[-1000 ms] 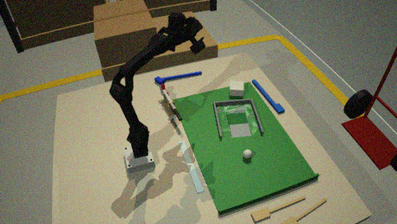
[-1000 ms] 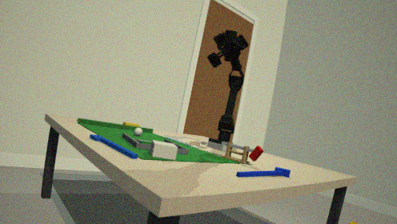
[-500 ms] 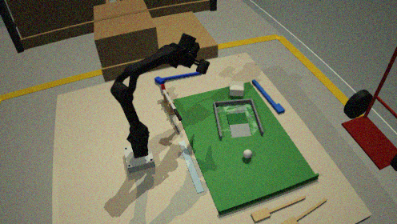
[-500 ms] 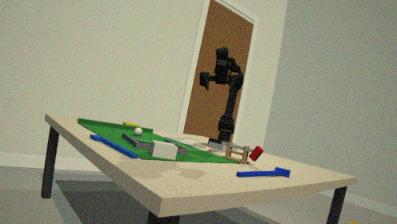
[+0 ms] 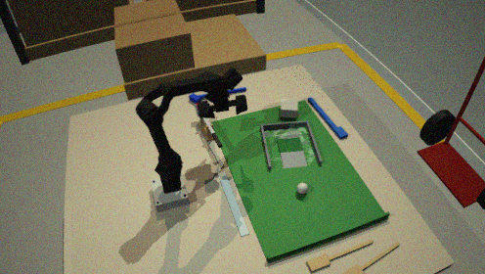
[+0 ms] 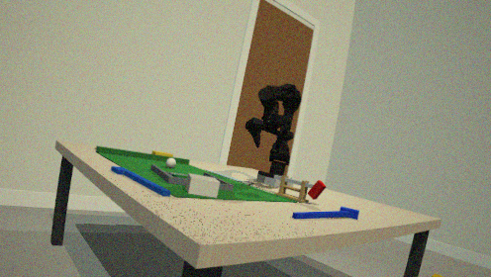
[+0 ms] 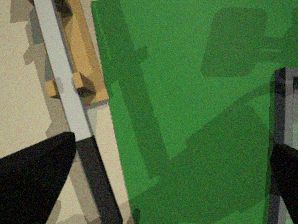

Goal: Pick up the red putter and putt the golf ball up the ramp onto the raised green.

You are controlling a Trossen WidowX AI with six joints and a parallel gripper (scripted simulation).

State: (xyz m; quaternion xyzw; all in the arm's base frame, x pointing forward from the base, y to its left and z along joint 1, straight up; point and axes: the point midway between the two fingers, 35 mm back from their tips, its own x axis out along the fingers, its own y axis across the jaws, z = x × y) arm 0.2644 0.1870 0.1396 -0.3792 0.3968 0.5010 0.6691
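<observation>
Now: gripper tip 310 mm to the left of the pale strip, 150 mm above it and 60 mm past it. The rest, counted from my gripper tip: red putter 90 mm below, 80 mm to the left, 70 mm behind; then blue putter 340 mm to the left, 140 mm below, 30 mm ahead; then green mat 210 mm to the right, 210 mm ahead, 150 mm below.
</observation>
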